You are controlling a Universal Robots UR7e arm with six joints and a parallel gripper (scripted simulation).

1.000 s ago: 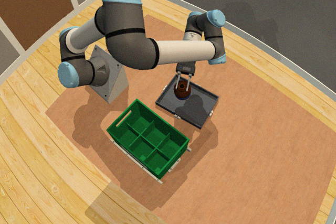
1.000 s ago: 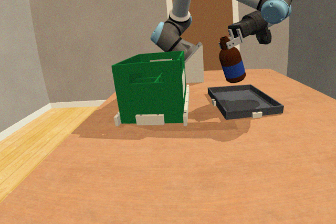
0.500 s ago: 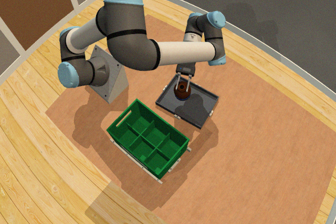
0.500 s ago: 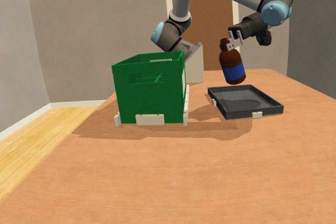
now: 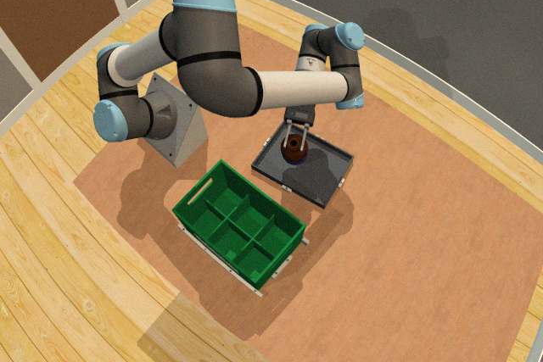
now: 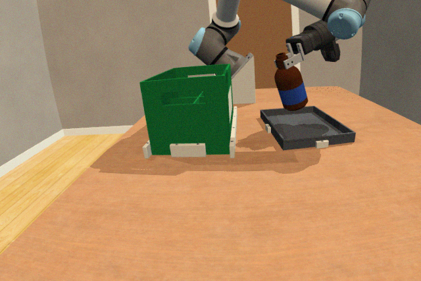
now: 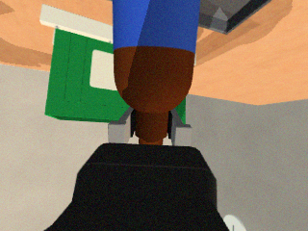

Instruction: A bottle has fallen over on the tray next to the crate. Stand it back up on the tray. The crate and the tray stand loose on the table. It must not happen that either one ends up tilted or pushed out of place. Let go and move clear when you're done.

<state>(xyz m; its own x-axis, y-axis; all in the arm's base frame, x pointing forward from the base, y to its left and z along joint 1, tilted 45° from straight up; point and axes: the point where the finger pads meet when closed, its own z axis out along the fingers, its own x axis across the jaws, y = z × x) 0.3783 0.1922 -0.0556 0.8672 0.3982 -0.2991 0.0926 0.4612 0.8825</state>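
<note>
My hand is 1 cm past the bottle, 1 cm to the right of it and 5 cm above it. The rest, counted from my hand: green crate 4 cm ahead, 24 cm to the right, 10 cm below; then dark grey tray 1 cm ahead, 5 cm to the left, 17 cm below.
</note>
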